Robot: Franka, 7 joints.
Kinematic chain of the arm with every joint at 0, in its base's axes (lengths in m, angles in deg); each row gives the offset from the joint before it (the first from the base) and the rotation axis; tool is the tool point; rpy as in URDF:
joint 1: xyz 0 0 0.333 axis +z
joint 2: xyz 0 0 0 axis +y
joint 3: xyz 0 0 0.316 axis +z
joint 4: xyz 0.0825 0 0 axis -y
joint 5: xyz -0.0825 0 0.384 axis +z
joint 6: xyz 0 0 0 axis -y
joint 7: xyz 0.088 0 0 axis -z
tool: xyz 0 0 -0.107 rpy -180 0 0
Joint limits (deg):
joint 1: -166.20..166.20
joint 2: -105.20..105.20
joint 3: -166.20..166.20
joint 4: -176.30..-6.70
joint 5: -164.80..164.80
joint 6: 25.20..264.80
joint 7: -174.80..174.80
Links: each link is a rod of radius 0.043 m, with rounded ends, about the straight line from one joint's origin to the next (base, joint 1, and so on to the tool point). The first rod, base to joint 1, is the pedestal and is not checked.
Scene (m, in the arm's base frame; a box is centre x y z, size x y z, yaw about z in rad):
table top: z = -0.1
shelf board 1: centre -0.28 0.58 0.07 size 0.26 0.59 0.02 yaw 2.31
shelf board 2: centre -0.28 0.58 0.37 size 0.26 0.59 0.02 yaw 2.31
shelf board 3: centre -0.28 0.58 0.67 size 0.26 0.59 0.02 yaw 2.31
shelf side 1: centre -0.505 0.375 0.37 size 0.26 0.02 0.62 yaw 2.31
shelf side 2: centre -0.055 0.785 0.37 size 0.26 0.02 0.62 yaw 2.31
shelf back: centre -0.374 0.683 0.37 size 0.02 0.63 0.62 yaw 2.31
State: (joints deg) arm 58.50 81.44 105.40 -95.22 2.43 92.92 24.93
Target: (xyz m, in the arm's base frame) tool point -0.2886 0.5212 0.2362
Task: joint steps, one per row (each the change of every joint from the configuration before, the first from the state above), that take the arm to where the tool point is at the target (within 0.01 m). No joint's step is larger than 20 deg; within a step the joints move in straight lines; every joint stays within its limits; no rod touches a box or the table.
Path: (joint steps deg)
1: -8.14 -2.09 -2.07 -3.09 3.19 -9.83 16.79
2: -8.15 -2.09 -2.06 -3.08 3.19 -9.83 16.78
3: -8.14 -2.09 -2.07 -3.09 3.19 -9.84 16.79
4: -8.15 -2.08 -2.06 -3.09 3.19 -9.83 16.78
5: -8.14 -2.09 -2.07 -3.09 3.19 -9.83 16.79
6: -8.15 -2.09 -2.06 -3.08 3.19 -9.83 16.79
7: 2.62 2.58 -2.81 -2.27 -4.10 5.28 -16.79
8: 2.62 2.59 -2.81 -2.26 -4.11 5.27 -16.79
9: 2.62 2.58 -2.81 -2.27 -4.11 5.28 -16.78
10: 2.62 2.58 -2.82 -2.26 -4.11 5.28 -16.79
11: 2.62 2.59 -2.81 -2.27 -4.11 5.28 -16.78
12: 2.62 2.58 -2.81 -2.26 -4.11 5.28 -16.79
13: 13.83 3.51 2.41 15.73 0.43 12.72 0.00
14: 13.83 3.51 2.41 15.74 0.43 12.72 0.00

